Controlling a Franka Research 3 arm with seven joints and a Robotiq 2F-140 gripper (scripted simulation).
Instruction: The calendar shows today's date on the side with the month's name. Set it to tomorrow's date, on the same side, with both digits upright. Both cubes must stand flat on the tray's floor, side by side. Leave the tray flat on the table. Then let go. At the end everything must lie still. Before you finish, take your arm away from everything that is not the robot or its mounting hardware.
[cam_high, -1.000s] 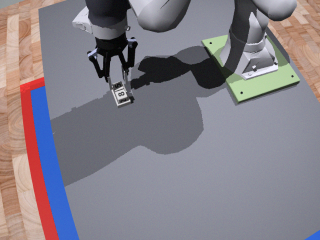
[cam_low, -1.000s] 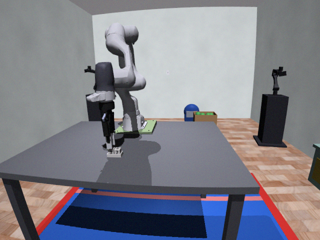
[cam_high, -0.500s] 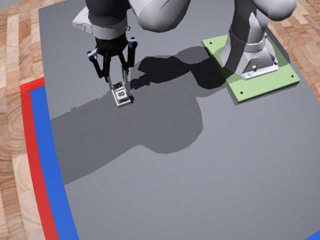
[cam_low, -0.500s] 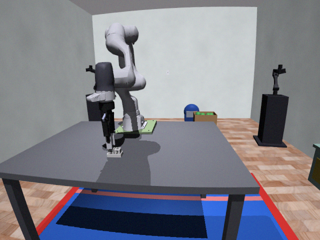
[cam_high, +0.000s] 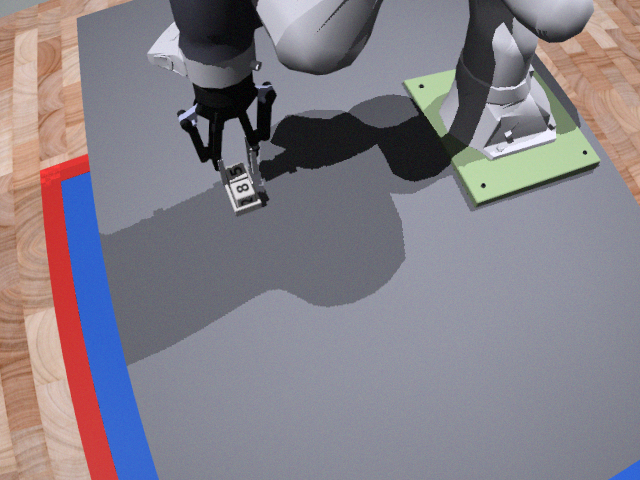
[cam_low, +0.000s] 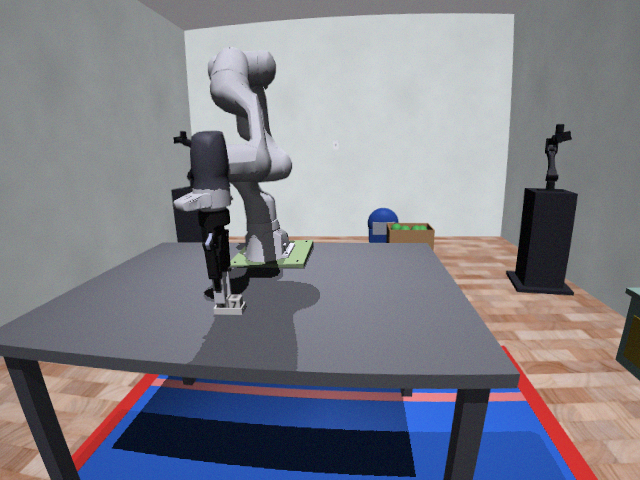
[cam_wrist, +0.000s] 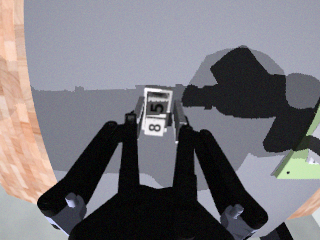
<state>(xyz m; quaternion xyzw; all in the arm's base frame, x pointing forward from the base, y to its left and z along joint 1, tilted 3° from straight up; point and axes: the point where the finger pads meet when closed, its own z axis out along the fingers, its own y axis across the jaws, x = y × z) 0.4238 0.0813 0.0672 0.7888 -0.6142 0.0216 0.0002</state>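
My gripper is now 6 cm above the tray and 2 cm to the right of it.
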